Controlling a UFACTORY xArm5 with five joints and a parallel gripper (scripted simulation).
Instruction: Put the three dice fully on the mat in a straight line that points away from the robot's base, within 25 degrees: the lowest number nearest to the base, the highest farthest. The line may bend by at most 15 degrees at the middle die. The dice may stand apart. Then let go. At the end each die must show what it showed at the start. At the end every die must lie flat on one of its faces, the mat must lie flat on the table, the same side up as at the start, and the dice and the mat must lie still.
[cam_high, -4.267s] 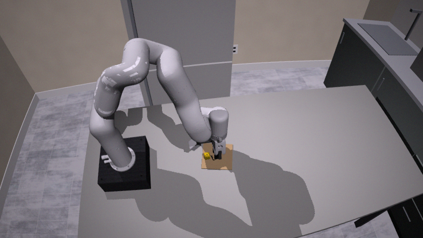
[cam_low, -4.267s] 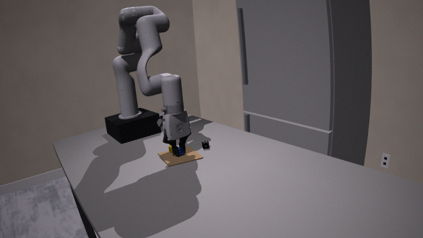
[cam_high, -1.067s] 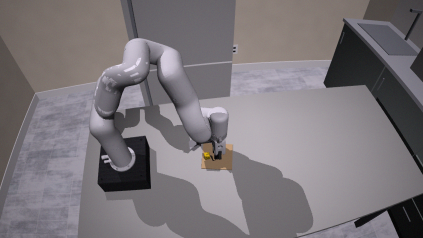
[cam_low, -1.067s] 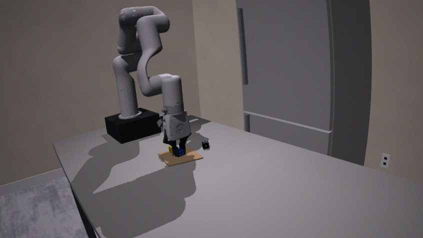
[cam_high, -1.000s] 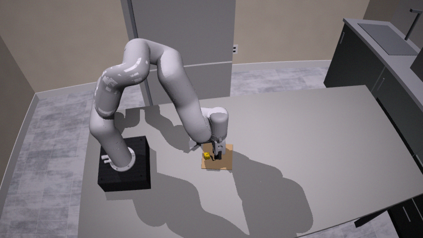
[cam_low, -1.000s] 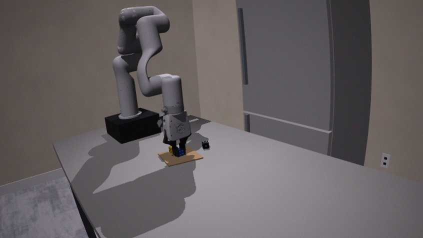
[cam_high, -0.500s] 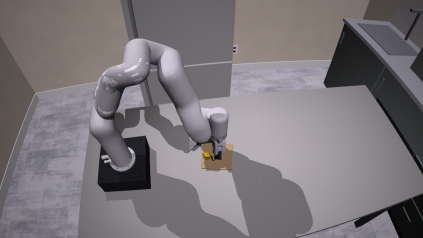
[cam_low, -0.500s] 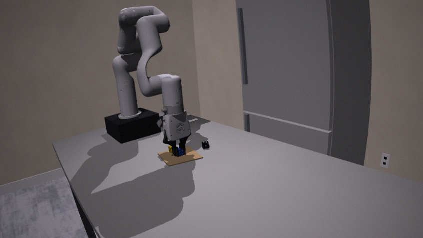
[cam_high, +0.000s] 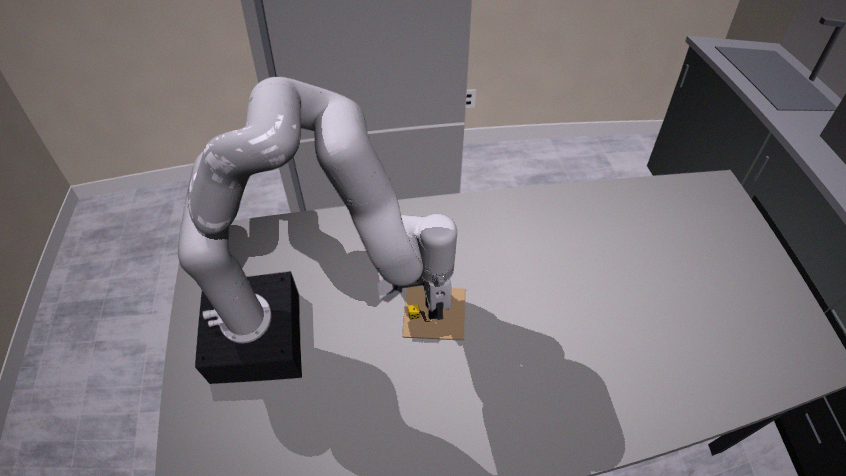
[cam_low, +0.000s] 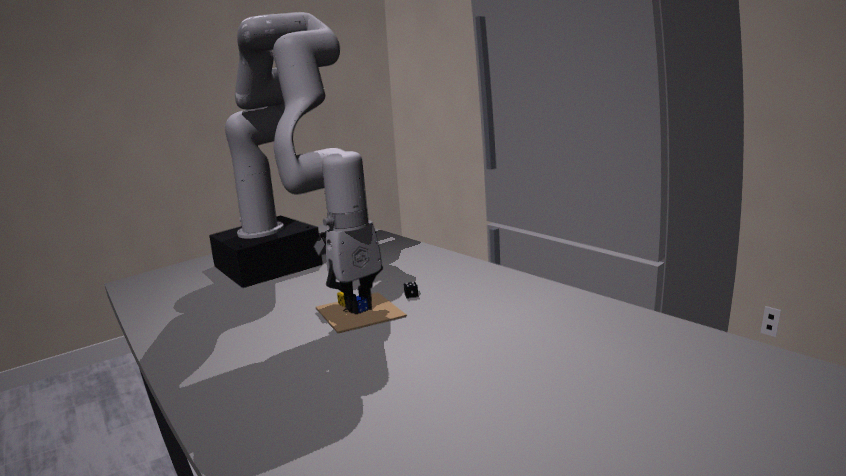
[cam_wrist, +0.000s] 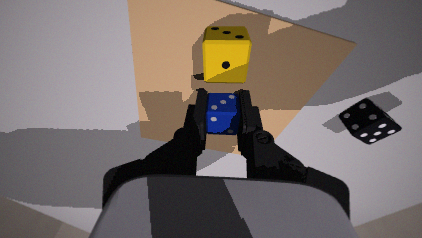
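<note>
Now: hand 1 cm above the blue die. From my hand the other things lie so: black die (2 cm ahead, 12 cm to the left, 1 cm below); mat (2 cm below); yellow die (5 cm behind, 1 cm below).
</note>
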